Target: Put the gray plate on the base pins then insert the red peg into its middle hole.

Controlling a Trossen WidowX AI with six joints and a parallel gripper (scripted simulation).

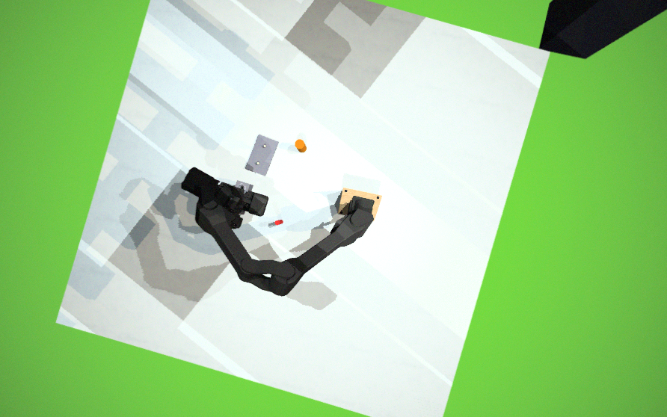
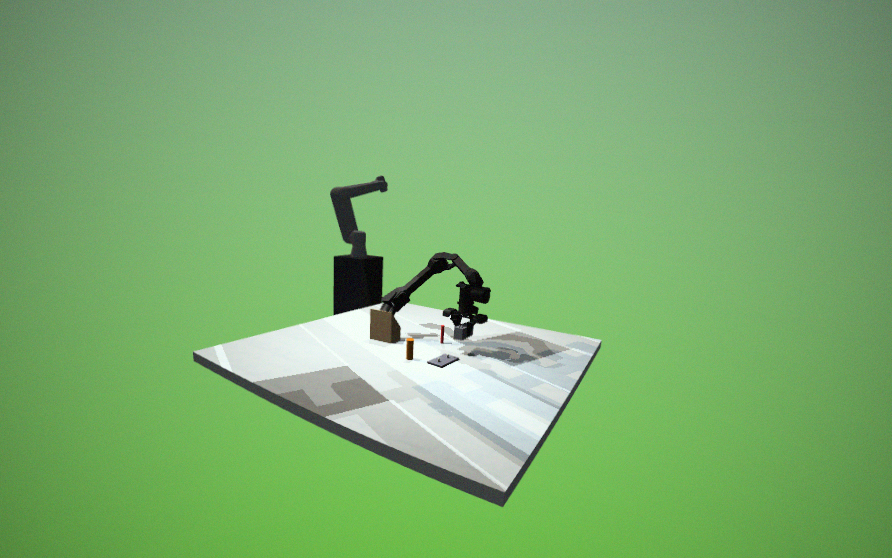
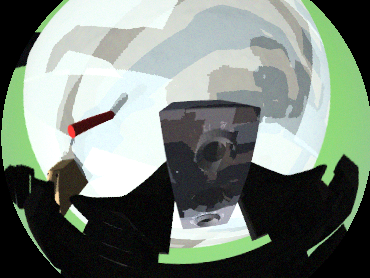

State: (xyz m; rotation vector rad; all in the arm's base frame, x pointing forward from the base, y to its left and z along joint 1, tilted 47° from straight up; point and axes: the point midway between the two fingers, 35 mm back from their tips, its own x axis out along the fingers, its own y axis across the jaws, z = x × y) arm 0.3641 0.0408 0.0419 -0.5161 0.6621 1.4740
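The dark base lies 150 mm to the right of my gripper tip, 60 mm below it and 20 mm behind it. Round my gripper tip: red peg: 120 mm behind, 50 mm to the left, 30 mm below; then orange cylinder: 200 mm to the right, 140 mm behind, 30 mm below; then gray plate: 30 mm above.
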